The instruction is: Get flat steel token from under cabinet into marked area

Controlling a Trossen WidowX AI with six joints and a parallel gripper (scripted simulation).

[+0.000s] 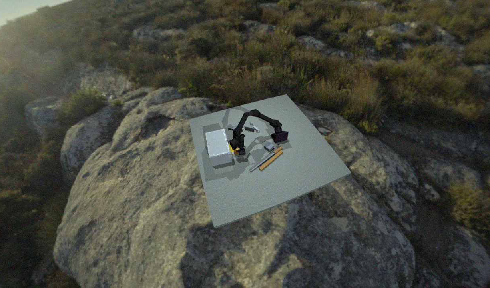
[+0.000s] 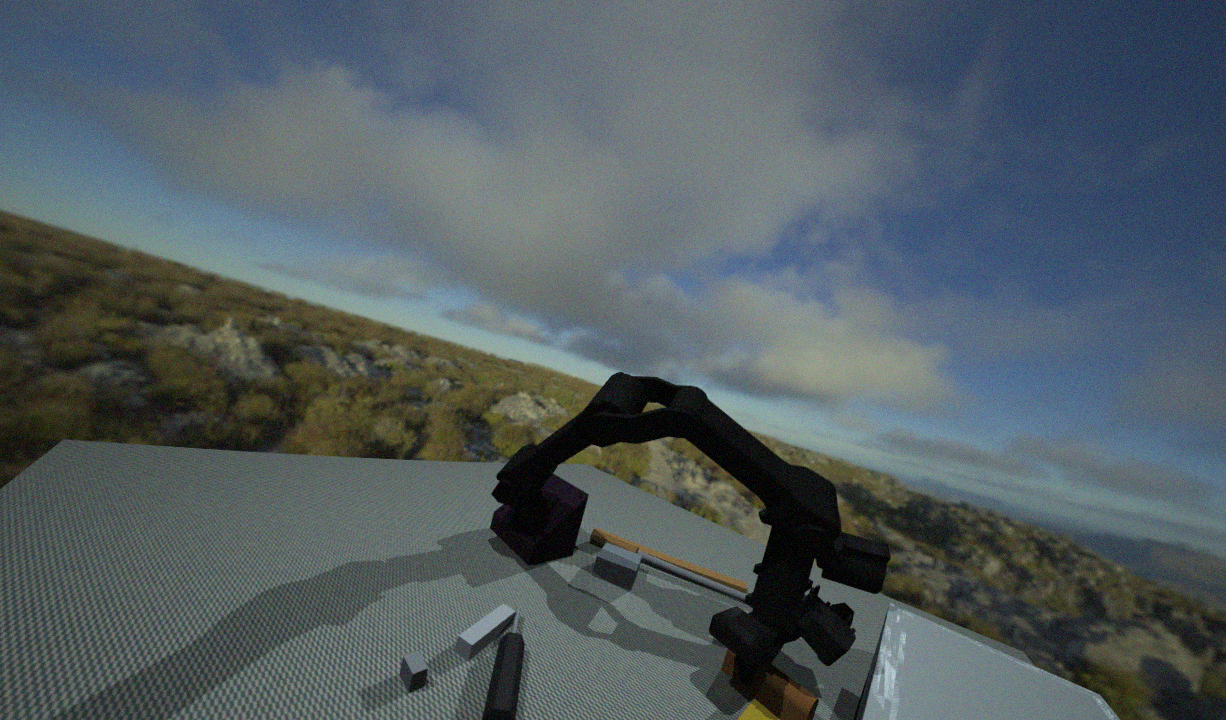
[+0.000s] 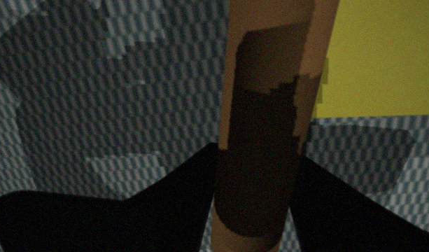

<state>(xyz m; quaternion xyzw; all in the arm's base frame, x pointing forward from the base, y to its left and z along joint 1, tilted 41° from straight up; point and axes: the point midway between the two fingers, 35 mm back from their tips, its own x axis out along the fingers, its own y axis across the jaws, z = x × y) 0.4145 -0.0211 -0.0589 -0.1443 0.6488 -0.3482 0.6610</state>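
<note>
Right now my gripper tip is 26 cm past the grey block, 6 cm to the right of it and 1 cm below it. Round my gripper tip: grey bar (26 cm behind, 22 cm to the right); then small grey cube (31 cm to the right, 24 cm behind); then wooden stick (22 cm behind, 20 cm to the left).
</note>
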